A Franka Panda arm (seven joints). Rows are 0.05 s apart.
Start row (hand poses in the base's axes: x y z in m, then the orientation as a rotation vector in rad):
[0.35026, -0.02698, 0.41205, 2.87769, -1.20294, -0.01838]
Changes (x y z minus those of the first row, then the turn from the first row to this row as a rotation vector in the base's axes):
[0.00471, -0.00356, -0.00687, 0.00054, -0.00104, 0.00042]
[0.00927, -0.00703, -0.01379, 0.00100, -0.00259, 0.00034]
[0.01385, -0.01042, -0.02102, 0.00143, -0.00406, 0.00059]
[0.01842, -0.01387, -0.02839, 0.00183, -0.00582, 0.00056]
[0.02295, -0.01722, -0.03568, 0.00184, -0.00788, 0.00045]
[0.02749, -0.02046, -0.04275, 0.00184, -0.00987, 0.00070]
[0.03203, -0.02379, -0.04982, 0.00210, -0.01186, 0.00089]
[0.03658, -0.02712, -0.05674, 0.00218, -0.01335, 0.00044]
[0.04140, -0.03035, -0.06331, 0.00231, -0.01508, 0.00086]
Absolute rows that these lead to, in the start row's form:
[0.35497, -0.03054, 0.40518, 2.87877, -1.20269, -0.01721]
[0.35953, -0.03401, 0.39826, 2.87967, -1.20321, -0.01526]
[0.36411, -0.03740, 0.39103, 2.88072, -1.20324, -0.01340]
[0.36868, -0.04085, 0.38366, 2.88167, -1.20370, -0.01111]
[0.37321, -0.04420, 0.37637, 2.88234, -1.20420, -0.00815]
[0.37775, -0.04744, 0.36930, 2.88319, -1.20416, -0.00528]
[0.38229, -0.05077, 0.36223, 2.88423, -1.20430, -0.00257]
[0.38684, -0.05410, 0.35531, 2.88456, -1.20521, -0.00048]
[0.39166, -0.05733, 0.34874, 2.88553, -1.20493, 0.00195]

